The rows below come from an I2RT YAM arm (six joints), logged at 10 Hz.
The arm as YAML. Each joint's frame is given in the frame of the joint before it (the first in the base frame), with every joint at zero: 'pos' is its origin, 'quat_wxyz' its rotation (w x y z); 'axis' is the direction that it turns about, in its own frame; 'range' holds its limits. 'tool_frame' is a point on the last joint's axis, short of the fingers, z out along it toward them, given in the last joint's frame.
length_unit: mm
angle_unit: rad
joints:
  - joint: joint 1
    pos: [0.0, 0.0, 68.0]
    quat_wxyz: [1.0, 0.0, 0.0, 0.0]
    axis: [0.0, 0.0, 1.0]
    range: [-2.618, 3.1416]
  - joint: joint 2
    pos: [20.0, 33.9, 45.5]
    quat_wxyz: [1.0, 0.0, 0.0, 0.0]
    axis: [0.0, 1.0, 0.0]
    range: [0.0, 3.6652]
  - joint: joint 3
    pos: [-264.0, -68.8, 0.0]
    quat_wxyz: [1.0, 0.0, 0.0, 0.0]
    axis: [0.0, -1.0, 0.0]
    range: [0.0, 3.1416]
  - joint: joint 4
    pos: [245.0, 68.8, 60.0]
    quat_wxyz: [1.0, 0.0, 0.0, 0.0]
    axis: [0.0, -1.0, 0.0]
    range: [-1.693, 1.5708]
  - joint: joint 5
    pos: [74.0, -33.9, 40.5]
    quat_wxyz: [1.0, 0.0, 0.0, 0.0]
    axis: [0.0, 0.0, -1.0]
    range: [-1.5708, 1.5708]
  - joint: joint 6
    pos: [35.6, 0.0, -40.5]
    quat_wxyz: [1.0, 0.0, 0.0, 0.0]
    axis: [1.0, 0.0, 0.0]
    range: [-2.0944, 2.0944]
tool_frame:
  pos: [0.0, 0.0, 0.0]
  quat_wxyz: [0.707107, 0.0, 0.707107, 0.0]
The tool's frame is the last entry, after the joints.
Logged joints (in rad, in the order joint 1, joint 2, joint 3, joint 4, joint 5, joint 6), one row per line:
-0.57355, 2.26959, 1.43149, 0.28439, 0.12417, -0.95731
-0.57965, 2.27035, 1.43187, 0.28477, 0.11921, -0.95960
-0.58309, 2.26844, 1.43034, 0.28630, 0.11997, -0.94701
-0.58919, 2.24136, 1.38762, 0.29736, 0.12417, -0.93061
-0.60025, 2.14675, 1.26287, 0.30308, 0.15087, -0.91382
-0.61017, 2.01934, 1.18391, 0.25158, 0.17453, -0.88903
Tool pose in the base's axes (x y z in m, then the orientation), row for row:
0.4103, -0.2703, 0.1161, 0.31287, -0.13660, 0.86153, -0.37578
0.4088, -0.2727, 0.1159, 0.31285, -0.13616, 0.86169, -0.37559
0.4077, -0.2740, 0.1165, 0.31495, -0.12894, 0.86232, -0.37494
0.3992, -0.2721, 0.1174, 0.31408, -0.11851, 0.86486, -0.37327
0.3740, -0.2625, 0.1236, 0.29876, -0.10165, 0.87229, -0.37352
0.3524, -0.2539, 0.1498, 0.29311, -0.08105, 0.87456, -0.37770
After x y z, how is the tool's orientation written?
As a quaternion, w x y z.
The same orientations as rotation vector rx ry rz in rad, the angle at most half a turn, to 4 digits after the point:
-0.3603, 2.2724, -0.9912
-0.3591, 2.2728, -0.9907
-0.3397, 2.2721, -0.9879
-0.3124, 2.2798, -0.9839
-0.2700, 2.3169, -0.9921
-0.2159, 2.3295, -1.0061

